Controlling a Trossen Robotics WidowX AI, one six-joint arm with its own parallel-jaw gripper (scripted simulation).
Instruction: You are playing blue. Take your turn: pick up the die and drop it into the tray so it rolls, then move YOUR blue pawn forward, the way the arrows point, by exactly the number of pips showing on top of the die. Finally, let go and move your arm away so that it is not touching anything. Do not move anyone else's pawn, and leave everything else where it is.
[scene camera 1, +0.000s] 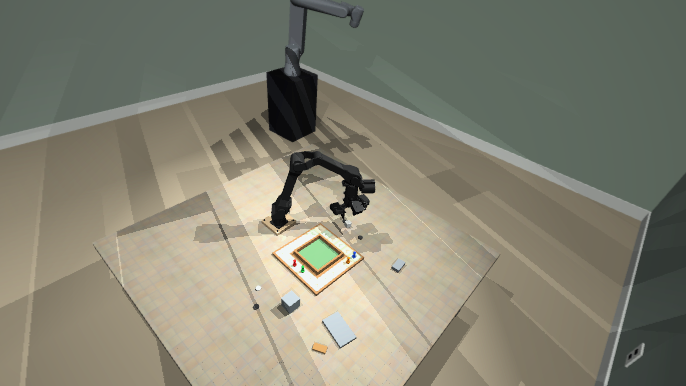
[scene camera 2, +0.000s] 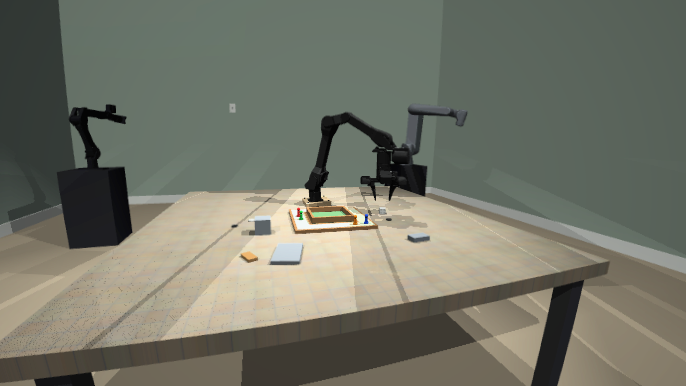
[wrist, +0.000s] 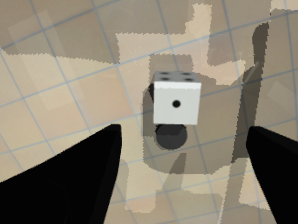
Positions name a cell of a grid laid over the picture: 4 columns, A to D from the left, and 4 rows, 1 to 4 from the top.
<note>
My gripper (wrist: C3) is open and holds nothing. Also in view: a white die (wrist: C2).
</note>
